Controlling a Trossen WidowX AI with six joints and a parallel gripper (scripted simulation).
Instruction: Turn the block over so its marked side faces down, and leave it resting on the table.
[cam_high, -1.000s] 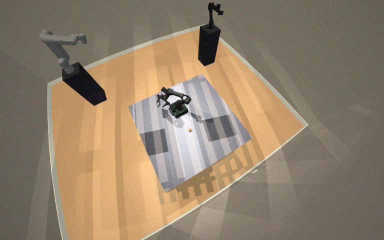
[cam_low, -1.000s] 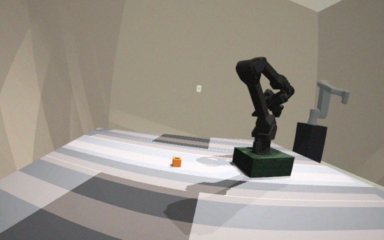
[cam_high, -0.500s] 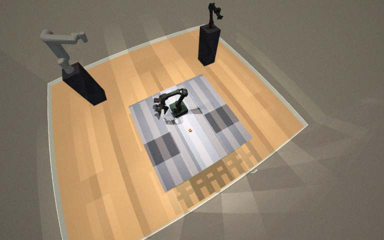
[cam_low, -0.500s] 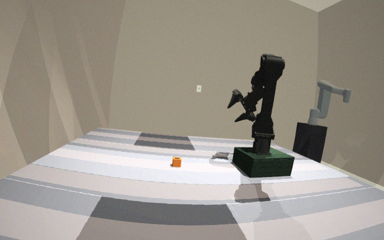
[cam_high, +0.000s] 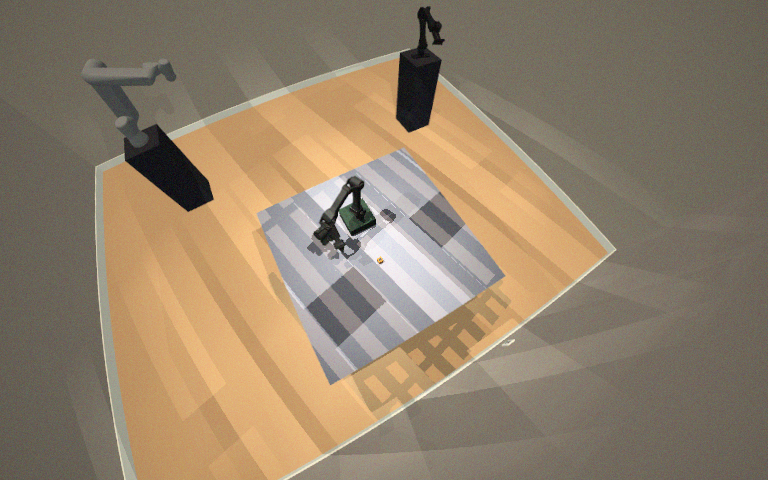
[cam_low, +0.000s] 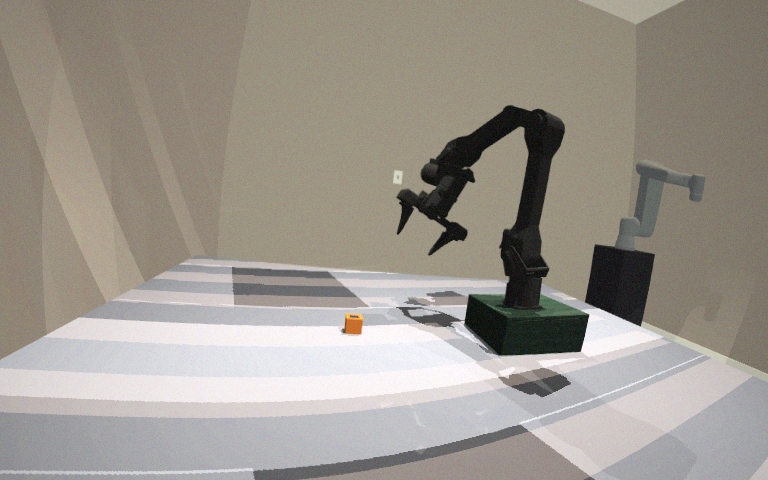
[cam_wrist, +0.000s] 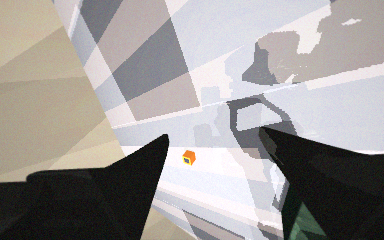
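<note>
Right now the orange block is 15 cm ahead of my gripper tip, 20 cm to the left of it and 13 cm below it.
</note>
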